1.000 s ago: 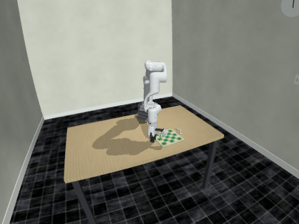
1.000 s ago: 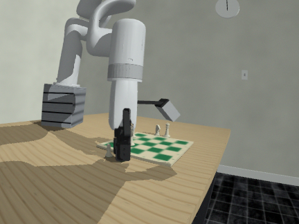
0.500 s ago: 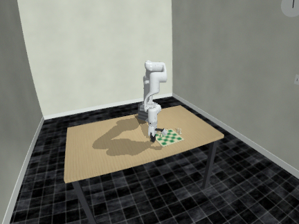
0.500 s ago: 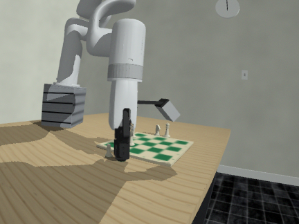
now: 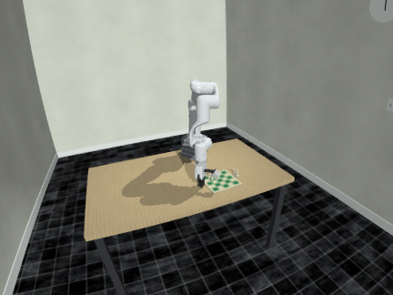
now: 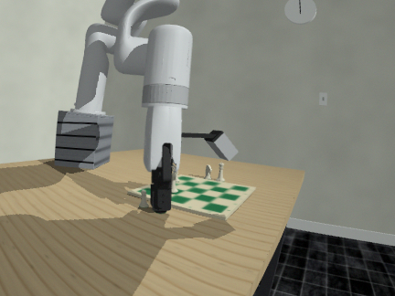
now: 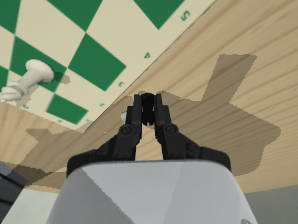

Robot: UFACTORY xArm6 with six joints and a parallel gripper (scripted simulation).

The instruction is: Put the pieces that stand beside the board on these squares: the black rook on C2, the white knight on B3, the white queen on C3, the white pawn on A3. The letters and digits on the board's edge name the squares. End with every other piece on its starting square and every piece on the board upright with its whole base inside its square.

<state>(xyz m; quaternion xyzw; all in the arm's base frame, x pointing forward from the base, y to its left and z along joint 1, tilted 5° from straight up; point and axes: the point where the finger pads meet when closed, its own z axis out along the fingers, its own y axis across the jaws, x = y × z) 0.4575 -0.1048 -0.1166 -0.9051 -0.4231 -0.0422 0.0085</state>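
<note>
Now: hand 5 cm past the white knight and 9 cm to the right of it. Also, from my hand: chessboard: 1 cm behind, 14 cm to the left, 2 cm below; then black rook: 1 cm below.
</note>
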